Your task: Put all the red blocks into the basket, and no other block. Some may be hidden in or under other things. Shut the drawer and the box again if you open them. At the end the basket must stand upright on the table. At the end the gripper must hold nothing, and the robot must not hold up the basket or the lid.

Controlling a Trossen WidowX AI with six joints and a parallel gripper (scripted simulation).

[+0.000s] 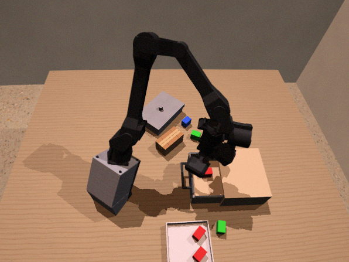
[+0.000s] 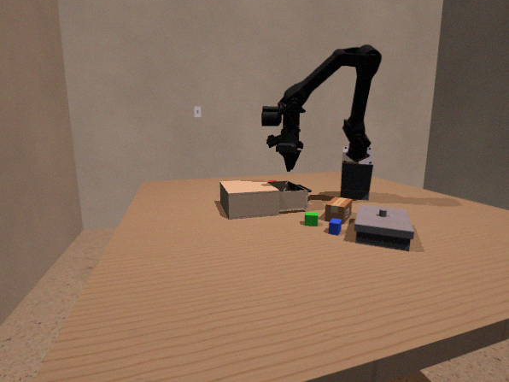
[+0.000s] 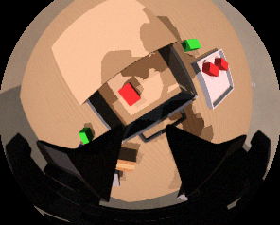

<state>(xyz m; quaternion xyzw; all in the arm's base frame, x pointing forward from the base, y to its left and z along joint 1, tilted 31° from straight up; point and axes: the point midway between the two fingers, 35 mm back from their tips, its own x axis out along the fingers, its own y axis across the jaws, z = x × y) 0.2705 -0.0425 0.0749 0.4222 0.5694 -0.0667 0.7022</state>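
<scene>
The drawer lies 20 mm ahead of my hand, 20 mm to the right of it and 130 mm below it. The rest, counted from my hand: tan drawer cabinet 110 mm ahead, 20 mm to the right, 130 mm below; then white tray 70 mm behind, 240 mm to the right, 160 mm below; then brown crate 100 mm behind, 160 mm to the left, 130 mm below.
</scene>
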